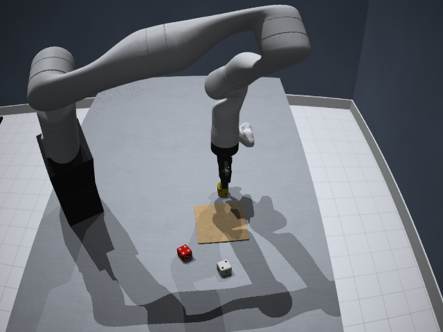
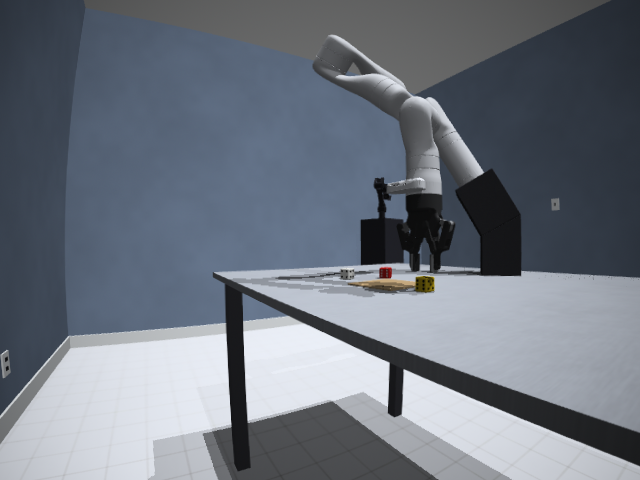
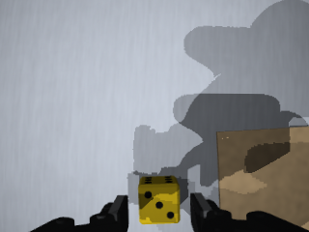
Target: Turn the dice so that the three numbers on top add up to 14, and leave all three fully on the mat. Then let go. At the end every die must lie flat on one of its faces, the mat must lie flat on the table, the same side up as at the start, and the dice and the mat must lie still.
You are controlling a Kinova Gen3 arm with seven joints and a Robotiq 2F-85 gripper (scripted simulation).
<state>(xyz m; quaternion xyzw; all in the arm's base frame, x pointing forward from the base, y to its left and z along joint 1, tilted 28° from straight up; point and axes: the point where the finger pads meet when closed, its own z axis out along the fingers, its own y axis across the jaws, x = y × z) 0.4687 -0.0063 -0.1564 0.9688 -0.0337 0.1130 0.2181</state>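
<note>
Right now the yellow die is 40 mm below my hand. Round my hand: tan mat: 30 mm behind, 120 mm to the right, 60 mm below; then red die: 150 mm behind, 220 mm to the right, 40 mm below; then white die: 60 mm behind, 280 mm to the right, 40 mm below.
</note>
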